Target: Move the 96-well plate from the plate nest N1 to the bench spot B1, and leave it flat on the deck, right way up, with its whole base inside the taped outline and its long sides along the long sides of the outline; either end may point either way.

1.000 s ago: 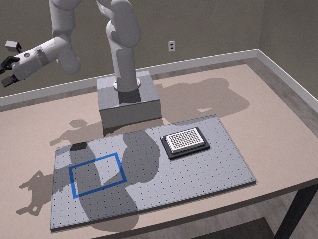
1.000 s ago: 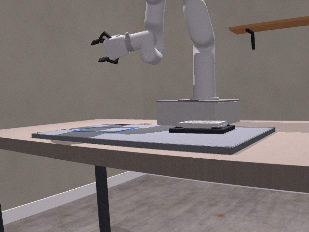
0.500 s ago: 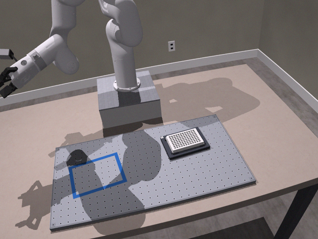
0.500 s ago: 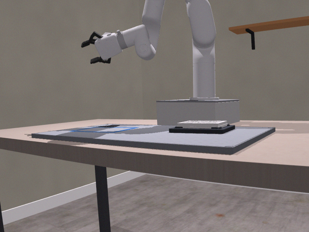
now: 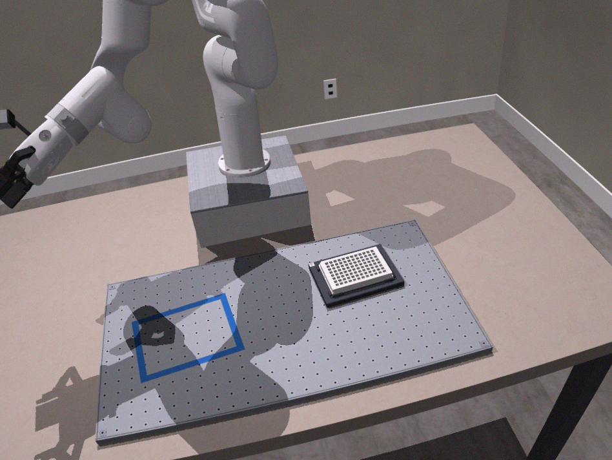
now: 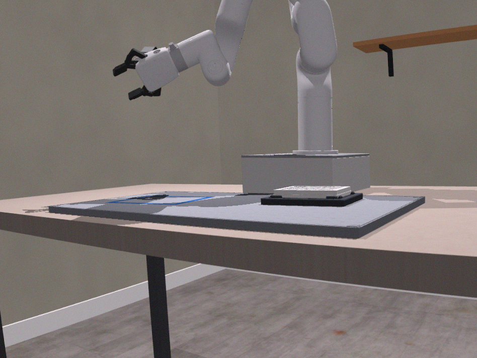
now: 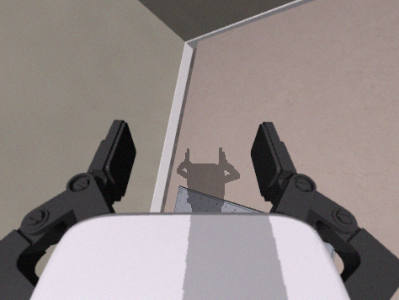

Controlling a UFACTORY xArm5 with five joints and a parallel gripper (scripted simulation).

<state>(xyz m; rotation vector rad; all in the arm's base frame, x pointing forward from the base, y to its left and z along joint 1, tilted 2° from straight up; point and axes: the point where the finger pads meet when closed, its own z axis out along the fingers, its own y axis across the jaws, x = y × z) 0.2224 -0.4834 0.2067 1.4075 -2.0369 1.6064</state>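
Now: hand 160 mm short of the white 96-well plate, 580 mm to the right of it and 290 mm above it. Round my hand: black plate nest N1: 160 mm ahead, 580 mm to the left, 300 mm below.
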